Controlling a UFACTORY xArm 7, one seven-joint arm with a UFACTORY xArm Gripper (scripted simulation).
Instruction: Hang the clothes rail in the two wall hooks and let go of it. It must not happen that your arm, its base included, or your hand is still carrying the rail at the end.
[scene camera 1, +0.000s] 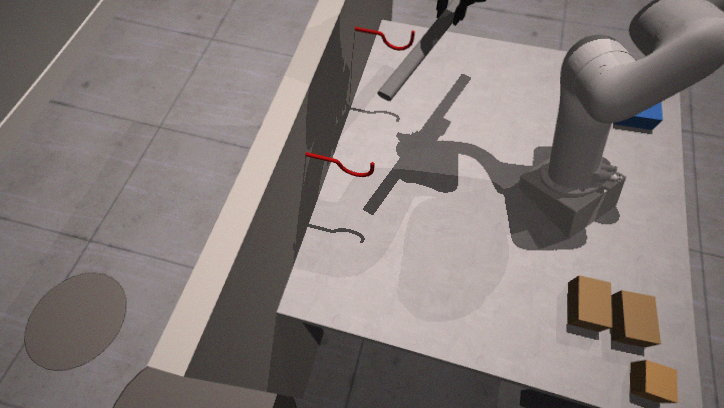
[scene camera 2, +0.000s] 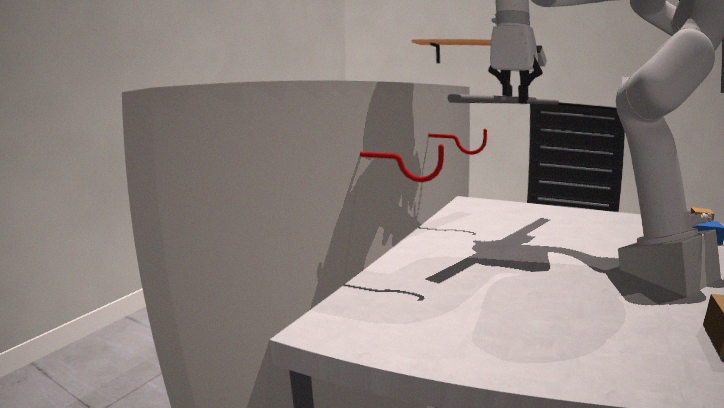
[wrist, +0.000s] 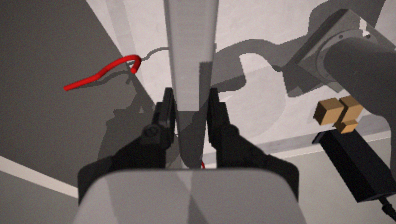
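Scene camera 2 shows a clothes rail (scene camera 2: 452, 98), my gripper (scene camera 2: 515, 103) and a grey wall panel (scene camera 2: 250, 204). In scene camera 1 I see the grey wall panel (scene camera 1: 225, 328). The wrist view includes the panel (wrist: 57, 132) and my gripper (wrist: 191, 99).
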